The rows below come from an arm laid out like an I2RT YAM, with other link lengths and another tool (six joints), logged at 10 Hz.
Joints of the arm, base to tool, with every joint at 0 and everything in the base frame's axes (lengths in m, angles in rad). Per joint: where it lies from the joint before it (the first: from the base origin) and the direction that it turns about. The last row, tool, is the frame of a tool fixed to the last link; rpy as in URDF.
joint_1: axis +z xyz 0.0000 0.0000 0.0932
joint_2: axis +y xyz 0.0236 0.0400 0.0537
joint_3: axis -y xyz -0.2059 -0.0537 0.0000
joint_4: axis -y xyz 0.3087 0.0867 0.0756
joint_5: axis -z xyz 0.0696 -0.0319 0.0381
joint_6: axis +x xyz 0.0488 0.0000 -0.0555
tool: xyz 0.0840 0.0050 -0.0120 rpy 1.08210 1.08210 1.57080
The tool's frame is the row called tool.
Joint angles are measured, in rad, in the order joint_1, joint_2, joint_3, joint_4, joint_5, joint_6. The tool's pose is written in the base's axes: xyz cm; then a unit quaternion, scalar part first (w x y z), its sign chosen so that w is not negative. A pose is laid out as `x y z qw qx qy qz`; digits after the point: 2 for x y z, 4 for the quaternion.
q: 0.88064, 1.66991, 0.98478, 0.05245, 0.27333, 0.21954
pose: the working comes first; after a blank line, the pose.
Where each joint sits with the arm in this pose, in the base's axes (m; each line is computed from the numbers above, not from the rounded line before):
joint_1: 0.0000 0.0000 0.0932
joint_2: -0.0158 0.0437 0.1469
joint_3: 0.0386 0.0252 0.3518
joint_4: 0.1543 0.3016 0.2150
joint_5: 0.2290 0.3420 0.2046
joint_6: 0.2424 0.3375 0.1320
the tool: 0.2929 0.3744 0.0744

29.29 37.44 7.44 0.3850 -0.1112 0.8027 0.4417
